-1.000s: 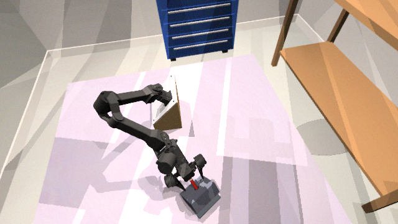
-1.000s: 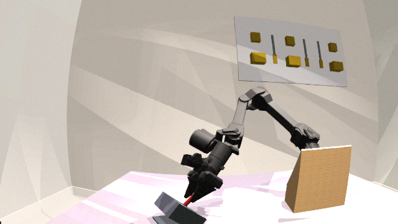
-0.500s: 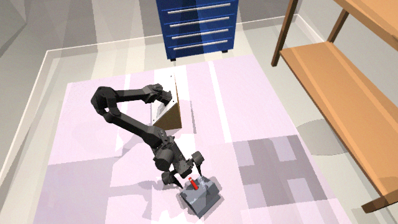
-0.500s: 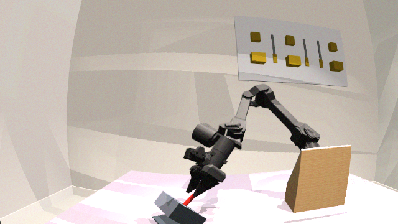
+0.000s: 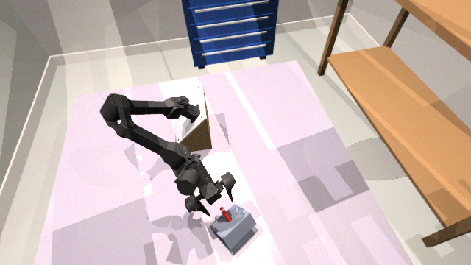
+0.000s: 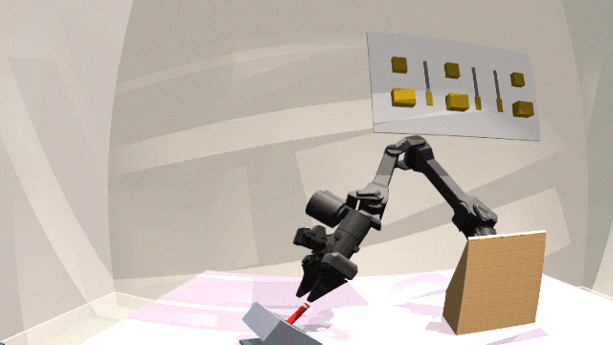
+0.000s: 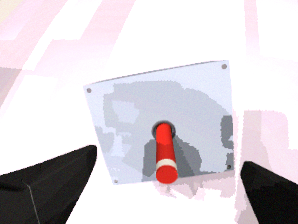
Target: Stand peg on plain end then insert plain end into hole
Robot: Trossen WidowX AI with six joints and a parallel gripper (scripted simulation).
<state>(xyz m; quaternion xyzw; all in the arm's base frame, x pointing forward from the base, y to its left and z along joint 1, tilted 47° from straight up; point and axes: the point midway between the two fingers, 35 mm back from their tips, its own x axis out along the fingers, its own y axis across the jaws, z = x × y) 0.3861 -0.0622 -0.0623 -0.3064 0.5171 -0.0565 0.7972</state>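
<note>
Right now my gripper tip is 3 cm above the red peg, 1 cm to the right of it and 1 cm short of it. Round my gripper tip: grey sloped panel (7 cm below, 4 cm ahead, 3 cm to the left).
</note>
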